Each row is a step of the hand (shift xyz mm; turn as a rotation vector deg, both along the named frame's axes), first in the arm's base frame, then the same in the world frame.
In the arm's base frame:
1: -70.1 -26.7 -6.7 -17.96 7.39 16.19
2: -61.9 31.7 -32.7 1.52 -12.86 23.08
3: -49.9 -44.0 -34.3 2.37 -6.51 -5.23
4: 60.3 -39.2 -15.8 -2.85 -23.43 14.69
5: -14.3 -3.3 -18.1 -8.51 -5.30 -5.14
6: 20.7 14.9 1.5 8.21 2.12 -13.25
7: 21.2 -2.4 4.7 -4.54 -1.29 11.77
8: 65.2 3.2 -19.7 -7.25 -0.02 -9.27
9: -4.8 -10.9 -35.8 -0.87 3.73 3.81
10: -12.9 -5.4 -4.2 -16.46 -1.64 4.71
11: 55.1 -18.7 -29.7 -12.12 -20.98 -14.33
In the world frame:
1: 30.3 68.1 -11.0 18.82 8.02 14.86
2: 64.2 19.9 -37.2 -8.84 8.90 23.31
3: 2.3 65.1 -36.9 -6.56 2.75 -4.97
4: -71.2 -15.3 -11.2 -13.68 19.16 14.79
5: 6.7 11.7 -19.0 1.98 9.56 -5.62
6: -4.0 -25.1 2.7 -5.06 -7.78 -12.70
7: -16.4 -13.1 6.1 2.97 4.55 11.46
8: -44.9 -48.9 -15.4 4.58 4.78 -9.73
9: -6.3 9.8 -35.9 3.46 -1.89 3.69
10: 5.1 12.8 -5.0 10.74 12.93 3.63
11: -53.8 -26.7 -25.7 -7.05 22.88 -14.81

